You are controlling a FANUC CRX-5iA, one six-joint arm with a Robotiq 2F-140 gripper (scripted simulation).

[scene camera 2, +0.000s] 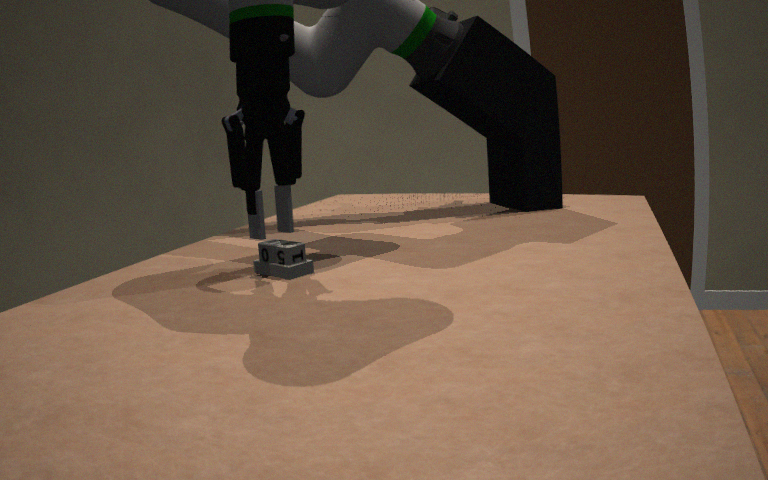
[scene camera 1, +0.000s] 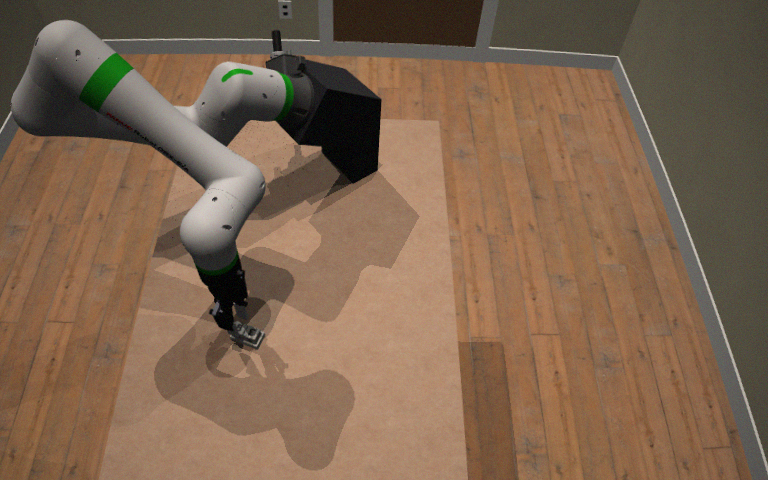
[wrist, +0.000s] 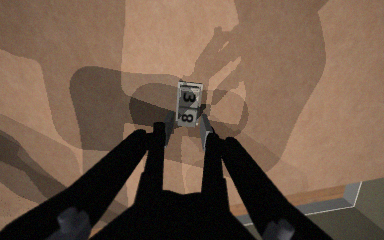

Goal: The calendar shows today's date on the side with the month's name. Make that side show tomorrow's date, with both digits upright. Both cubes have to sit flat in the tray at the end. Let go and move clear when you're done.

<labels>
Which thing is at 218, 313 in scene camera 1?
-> The gripper.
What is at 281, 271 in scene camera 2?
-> A grey calendar tray.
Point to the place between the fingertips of the gripper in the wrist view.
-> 187, 120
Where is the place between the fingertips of the gripper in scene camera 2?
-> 272, 235
</labels>
